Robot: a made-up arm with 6 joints.
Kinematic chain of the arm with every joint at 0, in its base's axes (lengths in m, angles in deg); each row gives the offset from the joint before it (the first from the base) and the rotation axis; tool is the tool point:
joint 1: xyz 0 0 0.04 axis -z
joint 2: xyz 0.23 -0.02 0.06 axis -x
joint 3: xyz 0 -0.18 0 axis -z
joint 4: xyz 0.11 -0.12 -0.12 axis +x
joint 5: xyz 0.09 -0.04 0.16 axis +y
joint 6: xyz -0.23 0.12 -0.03 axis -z
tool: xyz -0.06 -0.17 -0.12
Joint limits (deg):
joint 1: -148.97..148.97
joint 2: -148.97..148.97
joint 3: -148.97..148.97
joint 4: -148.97..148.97
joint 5: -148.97..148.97
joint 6: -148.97..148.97
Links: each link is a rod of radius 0.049 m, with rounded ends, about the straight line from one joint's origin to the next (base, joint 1, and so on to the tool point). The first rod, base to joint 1, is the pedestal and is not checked.
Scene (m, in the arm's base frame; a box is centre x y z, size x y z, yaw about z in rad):
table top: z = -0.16
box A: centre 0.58 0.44 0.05 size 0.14 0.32 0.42 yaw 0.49
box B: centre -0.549 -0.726 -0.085 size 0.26 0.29 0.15 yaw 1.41
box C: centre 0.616 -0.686 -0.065 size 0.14 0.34 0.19 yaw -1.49
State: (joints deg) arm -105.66 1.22 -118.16 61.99 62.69 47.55
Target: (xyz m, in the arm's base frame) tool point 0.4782 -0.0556 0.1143
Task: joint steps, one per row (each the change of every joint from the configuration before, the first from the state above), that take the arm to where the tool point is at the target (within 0.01 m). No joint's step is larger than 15 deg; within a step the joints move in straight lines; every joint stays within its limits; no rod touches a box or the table.
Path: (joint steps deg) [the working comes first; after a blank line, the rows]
Joints at the target: -52.60 8.68 -79.78 48.80 -1.52 76.94
Straight joint move there: touches box A.

1: 11.84 1.52 -0.78 -12.70 -8.42 3.17
2: 11.84 1.51 -0.77 -12.70 -8.43 3.17
3: 11.84 1.52 -0.78 -12.70 -8.42 3.18
4: 11.84 1.52 -0.78 -12.71 -8.43 3.17
5: 1.90 0.46 13.83 12.54 -10.17 5.56
6: 1.90 0.46 13.83 12.54 -10.17 5.57
7: 1.90 0.47 13.83 12.54 -10.17 5.57

